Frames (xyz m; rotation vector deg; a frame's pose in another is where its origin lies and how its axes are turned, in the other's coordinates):
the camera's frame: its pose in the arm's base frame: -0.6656 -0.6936 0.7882 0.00 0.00 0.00
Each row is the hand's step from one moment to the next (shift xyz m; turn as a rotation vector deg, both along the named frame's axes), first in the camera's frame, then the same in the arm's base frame.
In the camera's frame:
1: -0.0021 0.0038 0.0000 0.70 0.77 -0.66
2: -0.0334 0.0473 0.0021 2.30 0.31 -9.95
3: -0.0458 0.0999 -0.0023 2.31 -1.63 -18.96
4: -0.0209 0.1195 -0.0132 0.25 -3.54 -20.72
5: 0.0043 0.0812 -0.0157 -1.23 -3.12 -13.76
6: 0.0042 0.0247 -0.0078 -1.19 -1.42 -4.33
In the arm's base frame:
1: -0.0021 0.0038 0.0000 0.70 0.77 -0.66
2: -0.0334 0.0473 0.0021 2.30 0.31 -9.95
3: -0.0458 0.0999 -0.0023 2.31 -1.63 -18.96
4: -0.0209 0.1195 -0.0132 0.25 -3.54 -20.72
5: 0.0043 0.0812 -0.0157 -1.23 -3.12 -13.76
6: 0.0042 0.0247 -0.0078 -1.19 -1.42 -4.33

